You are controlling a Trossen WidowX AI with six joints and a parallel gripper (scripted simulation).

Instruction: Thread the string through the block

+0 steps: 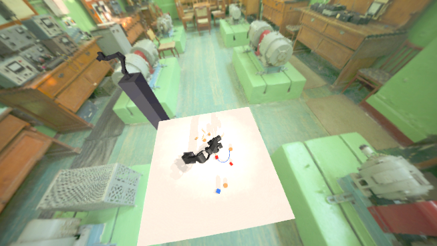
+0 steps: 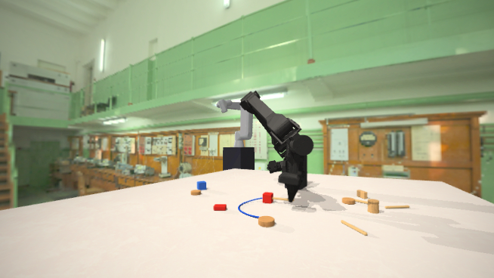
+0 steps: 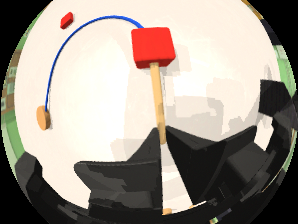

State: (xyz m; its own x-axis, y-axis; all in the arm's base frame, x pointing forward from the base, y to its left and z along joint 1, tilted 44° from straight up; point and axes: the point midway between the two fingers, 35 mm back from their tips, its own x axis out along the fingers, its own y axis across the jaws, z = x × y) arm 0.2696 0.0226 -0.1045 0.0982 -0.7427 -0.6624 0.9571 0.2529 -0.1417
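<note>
The red cube is 70 mm to the right of my gripper tip, 20 mm ahead of it and 10 mm above it. Round my gripper tip: thin wooden stick (40 mm to the right, 10 mm ahead, 10 mm above); then flat red piece (170 mm ahead, 150 mm to the right); then round wooden button (180 mm ahead, 20 mm to the left).
</note>
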